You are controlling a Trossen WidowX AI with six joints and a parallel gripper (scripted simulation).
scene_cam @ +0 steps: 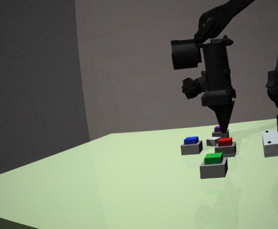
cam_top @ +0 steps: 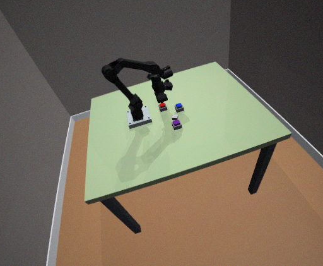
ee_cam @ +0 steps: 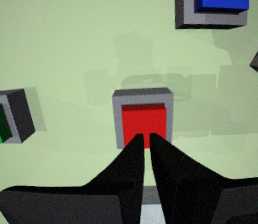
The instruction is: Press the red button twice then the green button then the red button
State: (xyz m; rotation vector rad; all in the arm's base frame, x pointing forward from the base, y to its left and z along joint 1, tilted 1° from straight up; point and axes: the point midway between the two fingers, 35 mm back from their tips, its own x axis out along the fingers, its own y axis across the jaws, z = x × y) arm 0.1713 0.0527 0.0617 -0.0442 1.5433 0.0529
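The red button lies 20 mm below my gripper tip. From my gripper tip the other things lie so: green button (140 mm to the left, 20 mm below); then blue button (100 mm ahead, 50 mm to the right, 20 mm below); then small white block (50 mm ahead, 120 mm to the right, 40 mm below).
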